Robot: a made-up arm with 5 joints.
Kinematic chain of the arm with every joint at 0, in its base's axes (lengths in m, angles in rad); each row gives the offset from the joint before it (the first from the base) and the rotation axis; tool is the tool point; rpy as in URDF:
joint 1: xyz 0.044 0 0.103 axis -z
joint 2: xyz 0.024 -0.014 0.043 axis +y
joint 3: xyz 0.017 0 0.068 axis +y
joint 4: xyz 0.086 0 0.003 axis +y
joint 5: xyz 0.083 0.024 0 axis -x
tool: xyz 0 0 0 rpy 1.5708 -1.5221 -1.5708
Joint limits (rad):
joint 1: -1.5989..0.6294
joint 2: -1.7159..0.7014
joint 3: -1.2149..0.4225
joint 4: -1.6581..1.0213
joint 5: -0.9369..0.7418
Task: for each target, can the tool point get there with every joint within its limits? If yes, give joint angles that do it. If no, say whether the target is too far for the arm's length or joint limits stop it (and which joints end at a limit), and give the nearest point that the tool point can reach.
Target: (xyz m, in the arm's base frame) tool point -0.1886 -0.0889 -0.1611
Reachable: no: too far | nearest point -0.1043 -0.0567 0.0899 | short by 0.267 m
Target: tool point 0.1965 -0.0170 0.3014
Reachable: yes | joints 0.1765 -0.4583 0.0533 -0.2449 -0.3445
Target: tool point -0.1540 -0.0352 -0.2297
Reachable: no: too far | nearest point -0.0990 -0.0254 0.0863 | short by 0.321 m
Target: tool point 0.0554 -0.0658 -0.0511
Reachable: no: joint limits stop it (at a limit: joint 1, joint 2, joint 3) | nearest point 0.1200 -0.0429 0.0350 | short by 0.110 m
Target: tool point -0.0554 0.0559 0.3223
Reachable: yes | joints 0.4248 -1.1214 -0.5916 -0.8300 -0.0071
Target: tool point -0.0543 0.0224 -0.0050
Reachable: no: joint limits stop it (at a limit: joint 2, joint 3, joint 4) | nearest point -0.0935 0.0313 0.0857 | short by 0.099 m
